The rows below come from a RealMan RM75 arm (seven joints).
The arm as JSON. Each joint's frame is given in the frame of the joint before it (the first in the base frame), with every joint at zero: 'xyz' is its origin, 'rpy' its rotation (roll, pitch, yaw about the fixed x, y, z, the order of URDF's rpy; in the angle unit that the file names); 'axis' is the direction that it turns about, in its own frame. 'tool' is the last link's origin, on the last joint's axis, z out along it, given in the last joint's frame.
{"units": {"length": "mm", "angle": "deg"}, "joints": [
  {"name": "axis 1", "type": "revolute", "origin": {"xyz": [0.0, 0.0, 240.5], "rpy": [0.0, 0.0, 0.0]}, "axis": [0.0, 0.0, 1.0]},
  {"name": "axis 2", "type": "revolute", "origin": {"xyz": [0.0, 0.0, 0.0], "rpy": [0.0, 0.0, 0.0]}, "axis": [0.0, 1.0, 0.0]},
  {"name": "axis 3", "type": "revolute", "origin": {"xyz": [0.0, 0.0, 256.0], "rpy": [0.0, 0.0, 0.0]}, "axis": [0.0, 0.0, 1.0]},
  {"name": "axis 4", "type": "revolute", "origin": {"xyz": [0.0, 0.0, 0.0], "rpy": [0.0, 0.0, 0.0]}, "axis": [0.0, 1.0, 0.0]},
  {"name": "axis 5", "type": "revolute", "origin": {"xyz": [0.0, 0.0, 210.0], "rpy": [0.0, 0.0, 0.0]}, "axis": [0.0, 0.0, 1.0]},
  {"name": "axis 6", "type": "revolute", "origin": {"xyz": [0.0, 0.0, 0.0], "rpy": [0.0, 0.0, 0.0]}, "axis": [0.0, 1.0, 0.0]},
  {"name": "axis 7", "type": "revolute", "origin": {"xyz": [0.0, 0.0, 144.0], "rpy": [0.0, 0.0, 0.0]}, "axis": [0.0, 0.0, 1.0]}
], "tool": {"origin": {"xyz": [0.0, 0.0, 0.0], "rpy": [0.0, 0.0, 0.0]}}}
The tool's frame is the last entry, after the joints.
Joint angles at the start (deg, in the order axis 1, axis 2, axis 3, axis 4, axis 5, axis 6, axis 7):
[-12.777 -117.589 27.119 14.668 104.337 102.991 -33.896]
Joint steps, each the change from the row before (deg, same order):
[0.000 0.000 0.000 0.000 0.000 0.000 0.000]
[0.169 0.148 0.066 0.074 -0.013 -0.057 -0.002]
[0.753 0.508 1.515 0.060 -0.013 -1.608 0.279]
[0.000 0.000 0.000 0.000 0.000 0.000 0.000]
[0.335 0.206 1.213 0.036 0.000 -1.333 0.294]
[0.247 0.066 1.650 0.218 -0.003 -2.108 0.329]
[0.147 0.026 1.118 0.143 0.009 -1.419 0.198]
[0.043 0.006 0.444 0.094 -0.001 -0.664 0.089]
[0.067 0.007 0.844 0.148 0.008 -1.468 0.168]
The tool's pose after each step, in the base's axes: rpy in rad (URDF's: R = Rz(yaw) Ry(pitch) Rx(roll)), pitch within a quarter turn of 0, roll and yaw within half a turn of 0; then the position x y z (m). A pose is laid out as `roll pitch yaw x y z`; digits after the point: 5 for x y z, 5 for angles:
-2.48613 -0.82484 -0.03432 -0.32608 0.20333 -0.00767
-2.48589 -0.82047 -0.03177 -0.32742 0.20264 -0.00670
-2.51051 -0.78472 0.00485 -0.33434 0.19903 -0.00773
-2.51051 -0.78472 0.00485 -0.33434 0.19903 -0.00773
-2.52888 -0.75781 0.02773 -0.33824 0.19736 -0.00986
-2.55147 -0.71896 0.05552 -0.34274 0.19661 -0.01386
-2.56602 -0.69283 0.07279 -0.34567 0.19608 -0.01664
-2.57062 -0.68064 0.07925 -0.34702 0.19612 -0.01773
-2.57870 -0.65517 0.09322 -0.34997 0.19636 -0.02003

